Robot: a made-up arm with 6 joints.
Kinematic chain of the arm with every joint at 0, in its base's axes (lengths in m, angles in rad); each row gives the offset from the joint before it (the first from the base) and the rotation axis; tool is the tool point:
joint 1: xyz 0 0 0.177 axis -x
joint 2: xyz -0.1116 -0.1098 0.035 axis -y
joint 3: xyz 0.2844 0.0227 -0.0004 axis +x
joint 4: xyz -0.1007 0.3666 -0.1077 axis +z
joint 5: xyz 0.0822 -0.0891 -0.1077 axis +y
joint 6: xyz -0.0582 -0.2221 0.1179 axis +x
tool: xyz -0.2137 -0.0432 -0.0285
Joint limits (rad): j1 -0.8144..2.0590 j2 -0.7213..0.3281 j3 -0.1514..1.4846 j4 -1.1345..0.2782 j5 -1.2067..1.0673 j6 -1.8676..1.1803
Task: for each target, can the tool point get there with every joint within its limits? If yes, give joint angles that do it. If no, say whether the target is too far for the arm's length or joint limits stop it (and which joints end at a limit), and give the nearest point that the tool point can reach.
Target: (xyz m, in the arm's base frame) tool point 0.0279 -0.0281 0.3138
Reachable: yes | joints 0.8179 -0.2211 0.7480 -0.0320 0.6307 -1.4359
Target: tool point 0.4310 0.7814 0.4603
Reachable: no: joint limits stop it (at a limit: joint 2, joint 3, joint 4, joint 6) | nearest point 0.0025 0.5034 0.3595 | short by 0.521 m
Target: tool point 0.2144 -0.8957 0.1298
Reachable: no: joint limits stop it (at a limit: joint 3, joint 4, joint 5) | nearest point 0.0550 -0.4398 0.1538 | short by 0.484 m
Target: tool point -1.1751 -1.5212 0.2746
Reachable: no: too far | nearest point -0.4126 -0.4277 0.1566 | short by 1.338 m
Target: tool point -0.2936 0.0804 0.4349
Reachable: yes | joints -0.3460 -0.1724 1.0498 -0.7836 -0.0990 -0.2065
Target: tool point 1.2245 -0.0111 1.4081
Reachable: no: too far | nearest point 0.2075 -0.0027 0.4767 | short by 1.379 m
